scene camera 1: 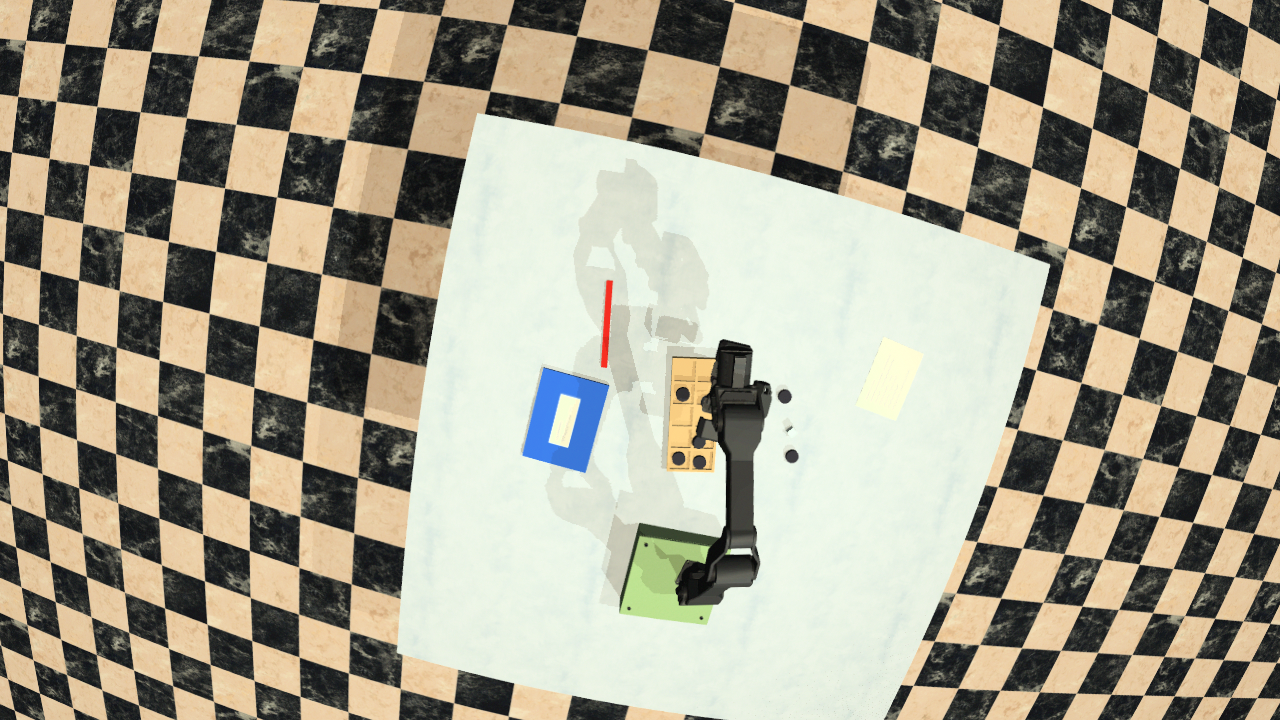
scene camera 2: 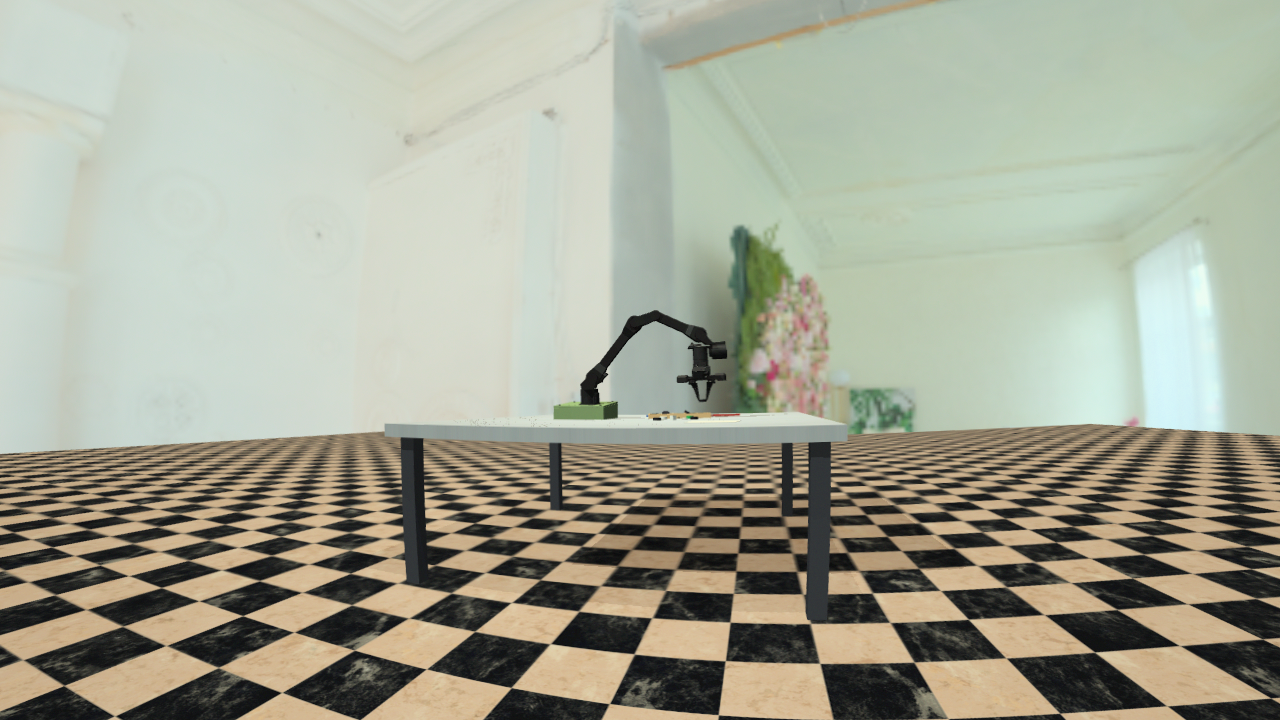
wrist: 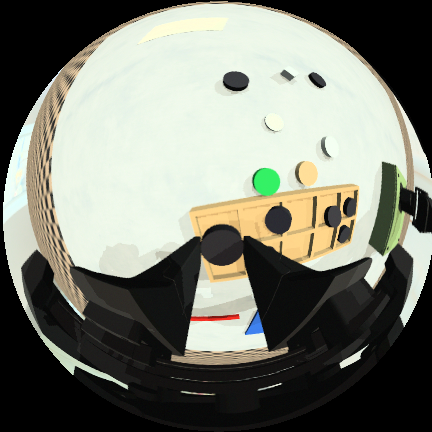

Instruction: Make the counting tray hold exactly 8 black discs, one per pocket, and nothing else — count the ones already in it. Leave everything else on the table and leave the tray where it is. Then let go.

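Note:
The tan counting tray [scene camera 1: 668, 411] [wrist: 225, 206] has two rows of pockets. In the wrist view black discs sit in it at a near-row pocket [wrist: 278, 219] and towards the right end [wrist: 332, 216] [wrist: 349, 206] [wrist: 344, 233]. A dark edge beside the right finger is mostly hidden. My gripper [wrist: 221, 241] [scene camera 2: 702, 398] is shut on a black disc [wrist: 222, 245], held above the table and over the tray's left end in the wrist view. Two loose black discs [scene camera 1: 784, 395] [scene camera 1: 791, 455] [wrist: 236, 81] [wrist: 317, 79] lie on the table. The arm hides part of the tray in scene camera 1.
A green disc [wrist: 266, 181], a tan disc [wrist: 306, 173], a cream disc [wrist: 274, 122] and a whitish disc [wrist: 330, 146] lie beside the tray. A grey-white block [wrist: 288, 75], blue frame [scene camera 1: 541, 438], red stick [scene camera 1: 606, 322], cream card [scene camera 1: 890, 377] and green arm base [scene camera 1: 644, 582] also show.

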